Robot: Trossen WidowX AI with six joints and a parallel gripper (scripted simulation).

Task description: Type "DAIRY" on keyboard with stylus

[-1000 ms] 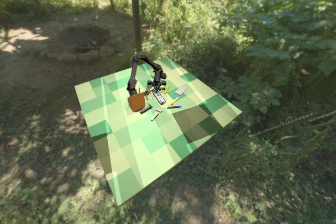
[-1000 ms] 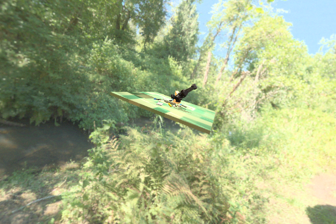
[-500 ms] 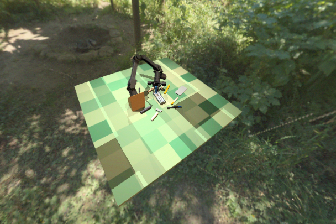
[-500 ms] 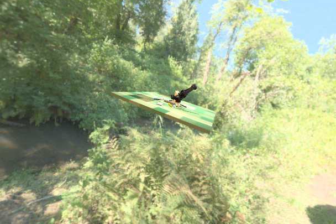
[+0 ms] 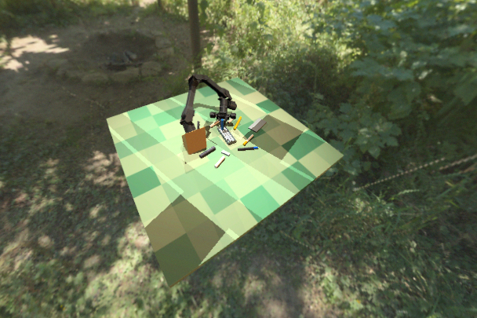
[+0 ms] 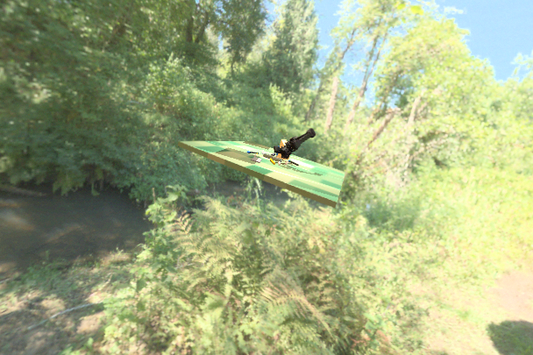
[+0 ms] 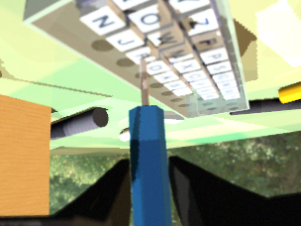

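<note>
Now: the blue stylus 1 cm below my gripper tip. Round my gripper tip: grey pad: 29 cm ahead, 3 cm to the right, 7 cm below; then yellow pen: 16 cm ahead, 5 cm to the left, 6 cm below; then dark cylinder: 17 cm behind, 12 cm to the right, 6 cm below.
</note>
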